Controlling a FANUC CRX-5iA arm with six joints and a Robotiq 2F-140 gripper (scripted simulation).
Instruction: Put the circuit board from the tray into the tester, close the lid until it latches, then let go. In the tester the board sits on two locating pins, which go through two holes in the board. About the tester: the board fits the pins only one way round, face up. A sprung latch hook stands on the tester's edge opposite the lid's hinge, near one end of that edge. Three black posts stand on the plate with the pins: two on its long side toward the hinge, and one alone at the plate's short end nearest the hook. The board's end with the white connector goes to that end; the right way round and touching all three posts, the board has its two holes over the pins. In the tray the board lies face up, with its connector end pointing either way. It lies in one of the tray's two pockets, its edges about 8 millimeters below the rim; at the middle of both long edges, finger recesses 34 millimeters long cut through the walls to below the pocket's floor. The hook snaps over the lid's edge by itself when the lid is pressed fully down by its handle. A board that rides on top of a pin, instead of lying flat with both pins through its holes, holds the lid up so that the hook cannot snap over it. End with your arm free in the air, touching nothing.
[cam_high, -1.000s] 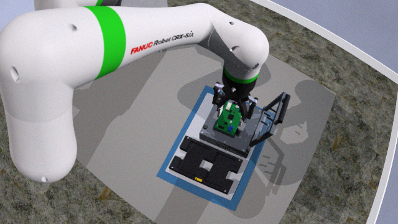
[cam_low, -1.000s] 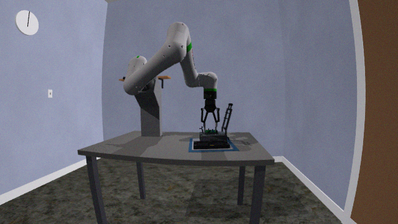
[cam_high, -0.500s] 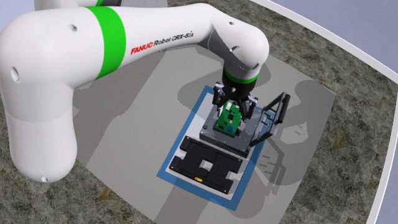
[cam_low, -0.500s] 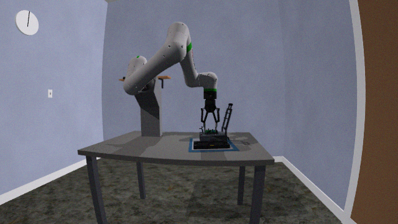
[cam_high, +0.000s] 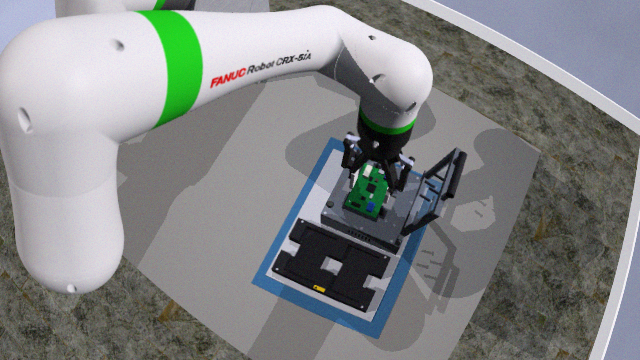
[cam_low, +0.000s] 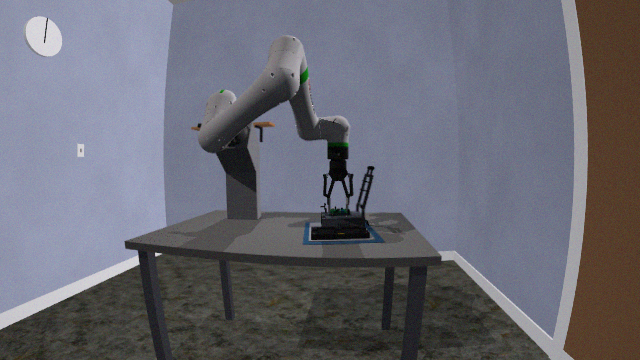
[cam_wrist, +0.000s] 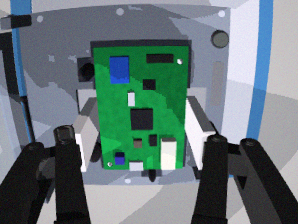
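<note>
My gripper is now 20 mm above the green circuit board. The rest, counted from my hand: black latch hook (70 mm behind, 40 mm to the left, 10 mm below); then lid (120 mm ahead, 80 mm above, 20 mm to the left).
</note>
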